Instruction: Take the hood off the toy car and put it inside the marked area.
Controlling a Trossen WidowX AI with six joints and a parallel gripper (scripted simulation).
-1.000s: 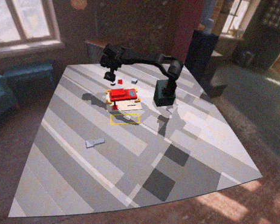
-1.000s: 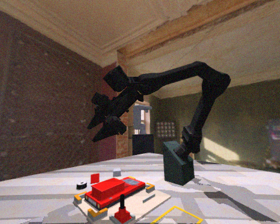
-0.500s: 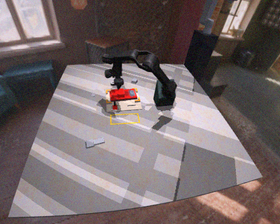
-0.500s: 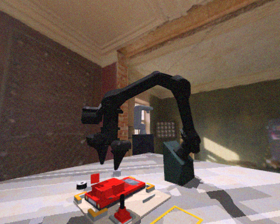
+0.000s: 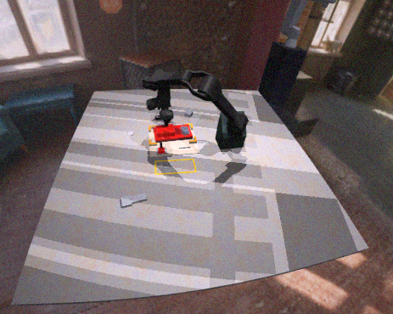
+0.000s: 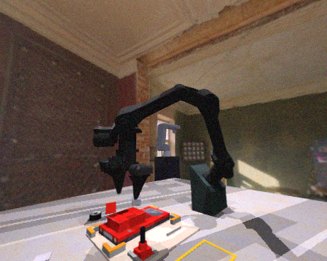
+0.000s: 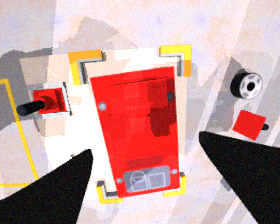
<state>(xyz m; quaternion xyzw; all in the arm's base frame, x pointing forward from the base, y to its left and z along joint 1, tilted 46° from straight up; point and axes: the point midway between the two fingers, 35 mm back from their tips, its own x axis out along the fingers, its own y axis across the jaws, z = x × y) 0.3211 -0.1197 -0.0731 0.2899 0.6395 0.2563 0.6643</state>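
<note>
The hood is 60 mm below my gripper tip. The rest, counted from my gripper tip: black wheel (170 mm to the right, 90 mm below, 10 mm ahead).
</note>
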